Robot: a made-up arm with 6 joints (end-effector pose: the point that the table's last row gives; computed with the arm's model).
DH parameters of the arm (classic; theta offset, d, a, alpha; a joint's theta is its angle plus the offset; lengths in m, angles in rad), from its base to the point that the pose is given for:
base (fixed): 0.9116 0 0.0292 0
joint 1: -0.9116 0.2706 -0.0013 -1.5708
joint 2: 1.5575 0 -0.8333 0
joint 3: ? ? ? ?
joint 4: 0 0.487 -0.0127 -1.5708
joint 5: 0 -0.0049 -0.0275 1.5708
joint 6: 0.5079 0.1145 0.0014 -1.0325
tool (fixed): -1.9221 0.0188 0 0
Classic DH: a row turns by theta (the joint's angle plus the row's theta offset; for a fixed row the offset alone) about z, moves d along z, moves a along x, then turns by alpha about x.
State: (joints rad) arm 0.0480 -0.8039 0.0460 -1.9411 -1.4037 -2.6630
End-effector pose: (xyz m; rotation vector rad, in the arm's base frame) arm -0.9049 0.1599 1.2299 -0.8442 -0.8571 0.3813
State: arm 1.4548 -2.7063 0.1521 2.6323 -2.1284 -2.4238
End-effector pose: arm -0.0621 -0.6355 -0.7691 1.3573 -0.5279 0.6986
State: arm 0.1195 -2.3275 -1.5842 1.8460 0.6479 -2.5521
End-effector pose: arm -0.1845 0.0998 -0.7419 -1.6305 -0.0578 0.3267
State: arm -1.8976 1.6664 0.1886 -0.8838 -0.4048 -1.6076
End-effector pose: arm -0.3363 -1.3473 0.0696 2.1242 -1.3495 -0.0027
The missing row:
joint 3: -1.5575 0.0473 0.0093 1.5708
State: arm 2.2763 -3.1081 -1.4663 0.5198 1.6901 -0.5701
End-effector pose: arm -0.3668 0.2999 -0.7323 1.7150 0.8951 -1.8337
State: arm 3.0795 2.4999 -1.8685 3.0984 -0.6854 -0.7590
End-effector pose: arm -0.9191 0.0490 0.0000 0.5599 -1.6297 -2.4968
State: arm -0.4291 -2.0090 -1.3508 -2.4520 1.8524 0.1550
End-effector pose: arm -0.5164 0.2306 -0.5526 1.7788 -0.7322 0.1493
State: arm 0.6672 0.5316 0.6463 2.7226 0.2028 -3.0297
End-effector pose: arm 0.7543 0.6819 1.2077 -0.9825 -0.6499 -0.3853
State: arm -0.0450 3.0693 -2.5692 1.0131 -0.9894 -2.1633
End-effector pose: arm 0.3032 -0.0508 -0.0573 -0.7320 0.2560 -2.4768
